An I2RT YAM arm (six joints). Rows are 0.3 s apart.
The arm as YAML. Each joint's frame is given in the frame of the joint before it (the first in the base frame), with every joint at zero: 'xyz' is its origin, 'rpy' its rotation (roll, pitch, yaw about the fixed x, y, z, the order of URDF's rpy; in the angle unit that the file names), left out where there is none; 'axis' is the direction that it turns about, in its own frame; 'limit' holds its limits. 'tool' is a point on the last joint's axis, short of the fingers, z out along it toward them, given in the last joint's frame.
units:
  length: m
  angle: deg
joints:
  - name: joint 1
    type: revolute
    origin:
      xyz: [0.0, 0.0, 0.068]
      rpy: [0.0, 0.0, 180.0]
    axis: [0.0, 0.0, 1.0]
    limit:
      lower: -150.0
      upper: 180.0
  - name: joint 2
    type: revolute
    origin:
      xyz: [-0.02, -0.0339, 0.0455]
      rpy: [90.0, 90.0, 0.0]
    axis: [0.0, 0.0, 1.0]
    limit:
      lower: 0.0
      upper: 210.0
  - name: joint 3
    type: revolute
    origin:
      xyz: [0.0, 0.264, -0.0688]
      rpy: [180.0, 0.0, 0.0]
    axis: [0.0, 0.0, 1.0]
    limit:
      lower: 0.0
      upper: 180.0
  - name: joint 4
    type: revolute
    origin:
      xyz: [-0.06, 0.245, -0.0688]
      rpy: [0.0, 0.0, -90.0]
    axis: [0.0, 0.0, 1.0]
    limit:
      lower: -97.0
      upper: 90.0
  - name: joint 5
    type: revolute
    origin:
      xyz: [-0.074, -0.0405, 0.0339]
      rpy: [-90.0, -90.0, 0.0]
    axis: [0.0, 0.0, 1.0]
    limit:
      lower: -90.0
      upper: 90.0
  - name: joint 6
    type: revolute
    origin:
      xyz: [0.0, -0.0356, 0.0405]
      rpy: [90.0, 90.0, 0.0]
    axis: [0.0, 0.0, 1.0]
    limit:
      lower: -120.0
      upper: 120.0
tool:
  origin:
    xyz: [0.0, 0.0, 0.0]
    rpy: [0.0, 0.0, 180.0]
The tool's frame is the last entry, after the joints.
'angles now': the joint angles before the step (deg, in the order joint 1, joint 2, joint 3, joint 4, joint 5, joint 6). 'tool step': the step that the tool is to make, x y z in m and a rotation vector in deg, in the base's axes. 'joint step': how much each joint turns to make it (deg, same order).
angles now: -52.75, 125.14, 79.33, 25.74, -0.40, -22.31
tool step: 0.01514, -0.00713, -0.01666, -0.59, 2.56, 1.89
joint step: 0.87, 4.59, 4.11, -0.64, -0.11, -2.59
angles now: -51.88, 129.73, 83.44, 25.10, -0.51, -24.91
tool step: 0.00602, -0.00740, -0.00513, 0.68, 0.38, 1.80
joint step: -0.11, 2.32, 3.19, -1.66, -1.82, -0.59
